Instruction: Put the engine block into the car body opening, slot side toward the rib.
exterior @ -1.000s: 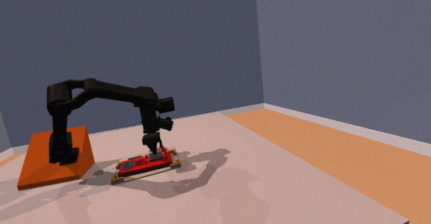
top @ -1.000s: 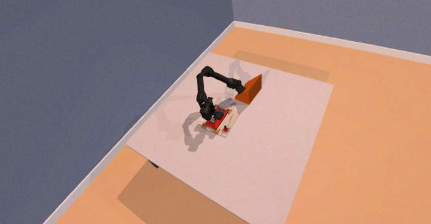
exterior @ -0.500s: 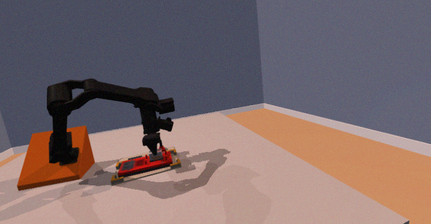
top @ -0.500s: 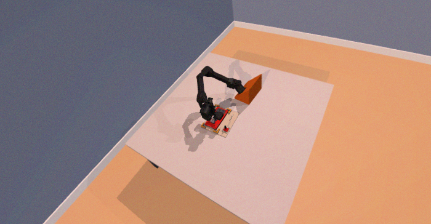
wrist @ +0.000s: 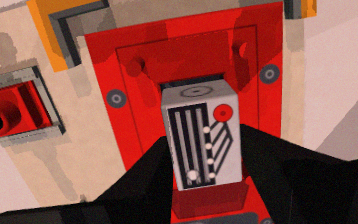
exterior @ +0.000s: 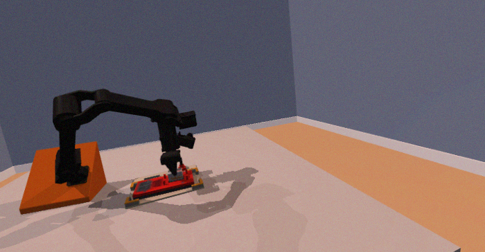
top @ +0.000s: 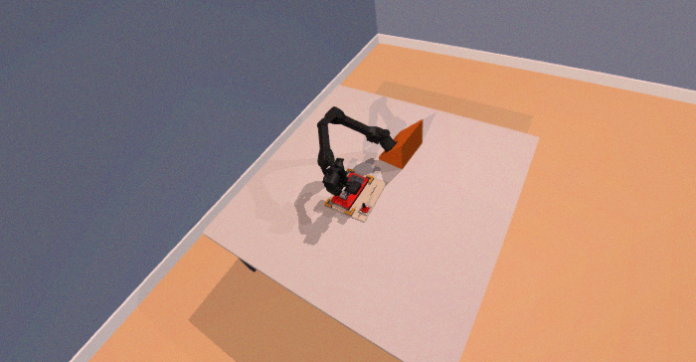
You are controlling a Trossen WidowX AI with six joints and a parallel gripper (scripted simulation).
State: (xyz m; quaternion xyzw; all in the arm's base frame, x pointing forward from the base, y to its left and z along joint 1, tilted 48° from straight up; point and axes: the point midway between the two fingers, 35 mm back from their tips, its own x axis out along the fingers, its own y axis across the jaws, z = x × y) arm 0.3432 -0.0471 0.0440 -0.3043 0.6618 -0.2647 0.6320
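My gripper tip is now 3 cm past the grey clamp cradle, 2 cm to the right of it and 3 cm above it. Also, from my gripper tip: grey engine block: 1 cm below.
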